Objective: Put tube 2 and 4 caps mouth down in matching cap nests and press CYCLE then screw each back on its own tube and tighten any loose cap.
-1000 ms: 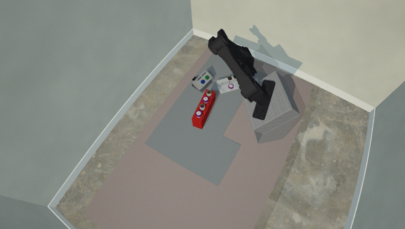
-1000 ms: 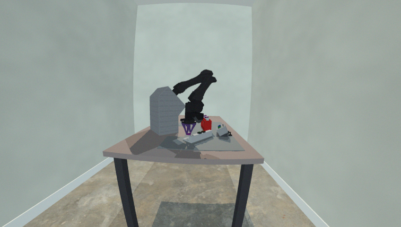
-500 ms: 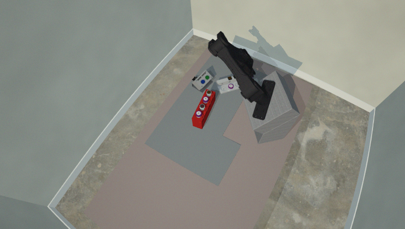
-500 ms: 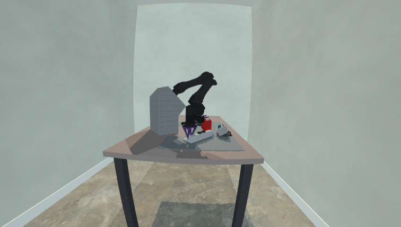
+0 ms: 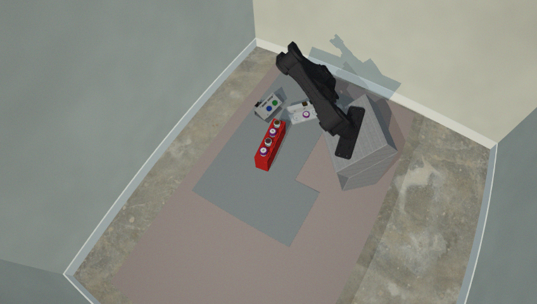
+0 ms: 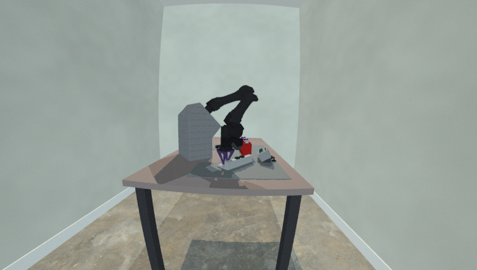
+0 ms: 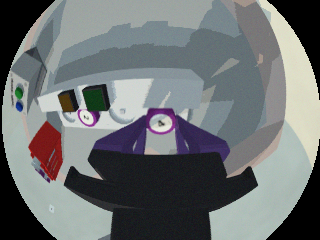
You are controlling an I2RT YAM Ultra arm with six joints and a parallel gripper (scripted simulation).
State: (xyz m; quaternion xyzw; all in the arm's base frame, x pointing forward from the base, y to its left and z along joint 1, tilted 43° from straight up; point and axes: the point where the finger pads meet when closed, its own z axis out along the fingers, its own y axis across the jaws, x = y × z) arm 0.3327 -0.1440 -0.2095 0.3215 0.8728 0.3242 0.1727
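Right now the green ready key is 20 cm ahead of my hand, 16 cm to the left of it and 3 cm above it. Round my hand: blue cycle key: 20 cm ahead, 20 cm to the left, 3 cm above; then key desk: 21 cm ahead, 18 cm to the left, 2 cm above.
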